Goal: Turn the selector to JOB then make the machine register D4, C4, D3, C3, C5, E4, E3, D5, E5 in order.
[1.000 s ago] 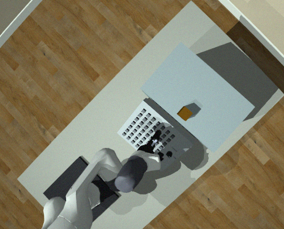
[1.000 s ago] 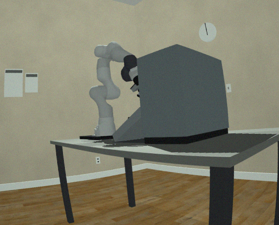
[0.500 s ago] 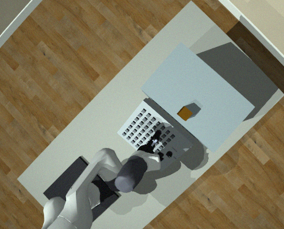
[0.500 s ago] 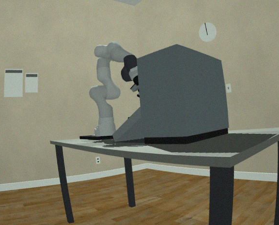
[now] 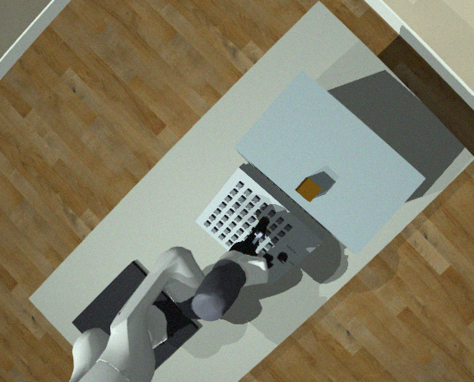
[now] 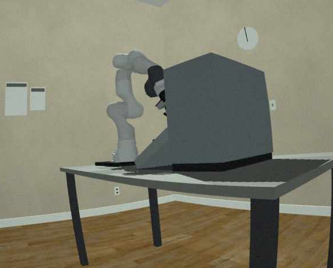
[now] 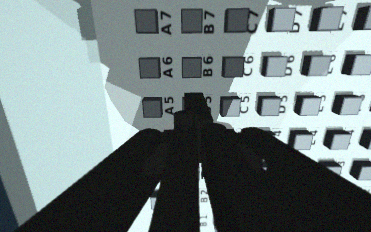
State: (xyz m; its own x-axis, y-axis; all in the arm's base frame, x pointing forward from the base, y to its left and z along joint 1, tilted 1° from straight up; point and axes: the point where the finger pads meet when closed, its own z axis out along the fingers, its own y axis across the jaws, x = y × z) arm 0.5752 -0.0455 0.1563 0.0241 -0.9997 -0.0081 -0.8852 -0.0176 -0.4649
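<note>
The key C5 lies 50 mm below my hand and 10 mm behind it. From my hand the other things lie so: D5 key (60 mm below, 40 mm behind); key D6 (60 mm below, 40 mm to the right, 40 mm behind); key D4 (60 mm below, 40 mm behind, 30 mm to the left).
</note>
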